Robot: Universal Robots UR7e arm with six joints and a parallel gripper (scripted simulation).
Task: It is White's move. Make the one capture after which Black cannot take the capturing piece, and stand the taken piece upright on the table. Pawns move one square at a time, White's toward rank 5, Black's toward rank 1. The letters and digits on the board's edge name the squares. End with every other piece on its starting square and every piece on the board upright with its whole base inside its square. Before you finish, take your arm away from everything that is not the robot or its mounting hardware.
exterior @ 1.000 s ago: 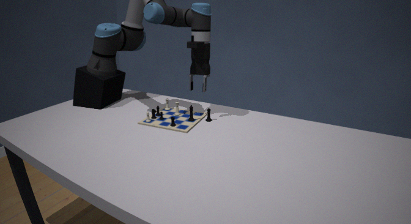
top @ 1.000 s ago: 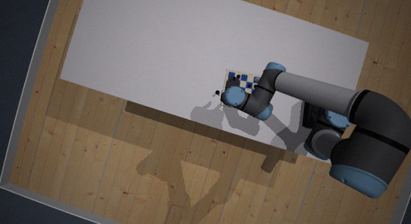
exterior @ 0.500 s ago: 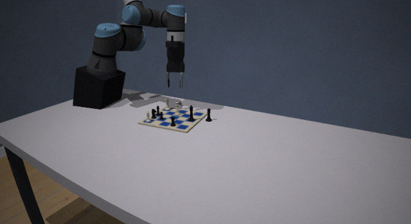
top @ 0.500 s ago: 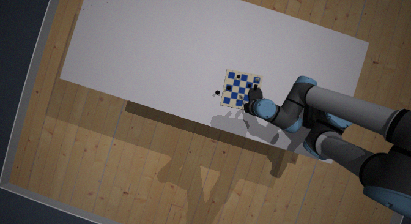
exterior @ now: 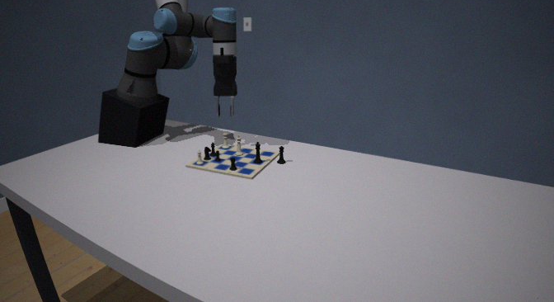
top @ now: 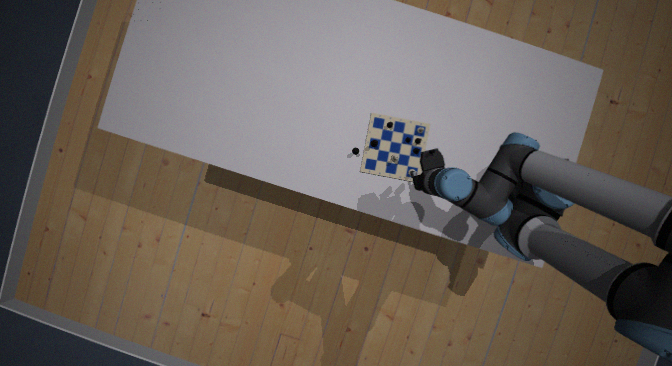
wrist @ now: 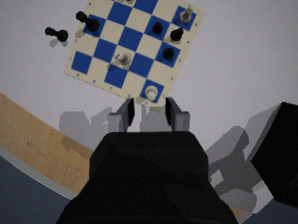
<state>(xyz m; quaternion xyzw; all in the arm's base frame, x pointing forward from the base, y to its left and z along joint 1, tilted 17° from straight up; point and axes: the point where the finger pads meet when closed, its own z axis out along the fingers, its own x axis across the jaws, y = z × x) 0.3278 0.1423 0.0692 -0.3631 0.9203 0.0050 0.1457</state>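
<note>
Now: the white piece 10 cm below my hand. From my hand the other things lie so: blue-and-cream chessboard: 10 cm ahead, 5 cm to the right, 13 cm below; then tall black piece: 17 cm ahead, 2 cm to the right, 10 cm below; then black chess piece: 21 cm ahead, 3 cm to the left, 11 cm below.
</note>
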